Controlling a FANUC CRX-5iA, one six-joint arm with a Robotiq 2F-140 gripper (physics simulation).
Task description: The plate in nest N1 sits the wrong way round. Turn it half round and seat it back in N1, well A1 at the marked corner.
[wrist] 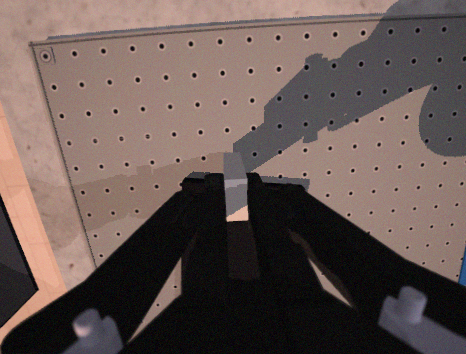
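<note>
My gripper (pixel 232 168) is shut, with nothing held between its fingertips, and points at the perforated board in the wrist view. A pale grey upright piece shows at the middle of the fingertips. A thin grey edge (pixel 286 182) of some object sticks out behind the fingertips, mostly to their right; the black fingers hide the rest, and I cannot tell what it is. The plate, nest N1 and the marked corner cannot be made out in this view.
The perforated board (pixel 150 92) spreads under the gripper, with a small ringed mark (pixel 45 56) at its upper left corner. A dark panel (pixel 14 265) lies beyond the left edge. A blue thing (pixel 463 272) shows at the right edge. The arm's shadow crosses the board.
</note>
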